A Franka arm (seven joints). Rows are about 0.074 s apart.
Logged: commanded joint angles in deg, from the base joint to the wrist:
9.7, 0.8, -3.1, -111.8, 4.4, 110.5, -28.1
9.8, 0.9, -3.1, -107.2, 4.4, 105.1, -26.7
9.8, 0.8, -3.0, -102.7, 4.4, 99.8, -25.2
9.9, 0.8, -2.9, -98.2, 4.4, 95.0, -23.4
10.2, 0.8, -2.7, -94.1, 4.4, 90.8, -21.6
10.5, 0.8, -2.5, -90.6, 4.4, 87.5, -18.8
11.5, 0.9, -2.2, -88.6, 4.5, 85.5, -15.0
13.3, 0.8, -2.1, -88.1, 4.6, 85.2, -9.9
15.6, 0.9, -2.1, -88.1, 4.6, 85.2, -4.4
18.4, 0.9, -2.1, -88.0, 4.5, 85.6, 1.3
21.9, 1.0, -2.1, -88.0, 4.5, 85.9, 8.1
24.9, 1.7, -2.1, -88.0, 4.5, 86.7, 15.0
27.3, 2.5, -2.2, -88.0, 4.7, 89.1, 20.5
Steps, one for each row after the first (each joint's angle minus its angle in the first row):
0.1, 0.1, 0.0, 4.6, 0.0, -5.4, 1.4
0.1, 0.0, 0.1, 9.1, 0.0, -10.7, 2.9
0.2, 0.0, 0.2, 13.6, 0.0, -15.5, 4.7
0.5, 0.0, 0.4, 17.7, 0.0, -19.7, 6.5
0.8, 0.0, 0.6, 21.2, 0.0, -23.0, 9.3
1.8, 0.1, 0.9, 23.2, 0.1, -25.0, 13.1
3.6, 0.0, 1.0, 23.7, 0.2, -25.3, 18.2
5.9, 0.1, 1.0, 23.7, 0.2, -25.3, 23.7
8.7, 0.1, 1.0, 23.8, 0.1, -24.9, 29.4
12.2, 0.2, 1.0, 23.8, 0.1, -24.6, 36.2
15.2, 0.9, 1.0, 23.8, 0.1, -23.8, 43.1
17.6, 1.7, 0.9, 23.8, 0.3, -21.4, 48.6

